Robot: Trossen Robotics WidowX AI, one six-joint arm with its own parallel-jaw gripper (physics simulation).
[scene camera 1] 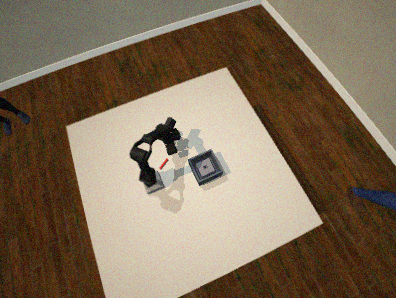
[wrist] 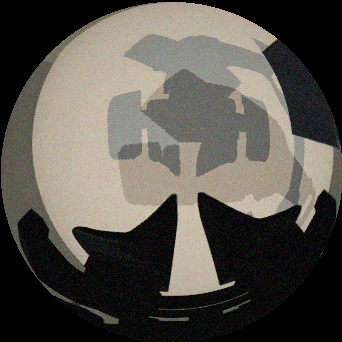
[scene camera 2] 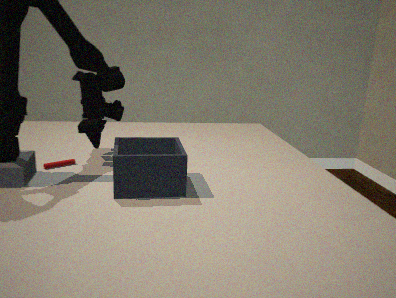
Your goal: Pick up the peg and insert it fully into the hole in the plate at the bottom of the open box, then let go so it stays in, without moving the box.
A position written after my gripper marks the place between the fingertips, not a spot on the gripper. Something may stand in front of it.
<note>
In view: my gripper (scene camera 2: 97, 147).
My gripper shows as well in the wrist view (wrist: 186, 197).
</note>
